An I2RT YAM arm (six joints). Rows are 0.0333 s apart.
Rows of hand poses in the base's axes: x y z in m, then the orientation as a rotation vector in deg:
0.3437 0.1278 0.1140 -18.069 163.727 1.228
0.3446 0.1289 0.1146 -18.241 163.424 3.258
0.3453 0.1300 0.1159 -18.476 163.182 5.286
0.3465 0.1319 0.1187 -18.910 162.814 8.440
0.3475 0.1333 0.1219 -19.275 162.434 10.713
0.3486 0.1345 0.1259 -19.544 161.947 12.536
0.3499 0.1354 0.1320 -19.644 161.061 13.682
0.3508 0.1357 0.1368 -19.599 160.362 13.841
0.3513 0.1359 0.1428 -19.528 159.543 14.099
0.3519 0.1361 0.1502 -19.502 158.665 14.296
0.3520 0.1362 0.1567 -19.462 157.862 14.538
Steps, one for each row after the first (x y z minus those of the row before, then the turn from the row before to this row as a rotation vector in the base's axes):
0.0009 0.0011 0.0006 1.392 -0.106 0.324
0.0007 0.0011 0.0013 1.377 -0.017 0.365
0.0012 0.0019 0.0028 2.132 0.033 0.616
0.0010 0.0014 0.0032 1.545 -0.050 0.486
0.0011 0.0012 0.0040 1.270 -0.199 0.380
0.0013 0.0009 0.0061 0.901 -0.688 0.201
0.0009 0.0003 0.0048 0.228 -0.662 -0.007
0.0005 0.0002 0.0060 0.319 -0.765 -0.013
0.0006 0.0002 0.0074 0.283 -0.830 0.012
0.0001 0.0001 0.0065 0.304 -0.749 0.008

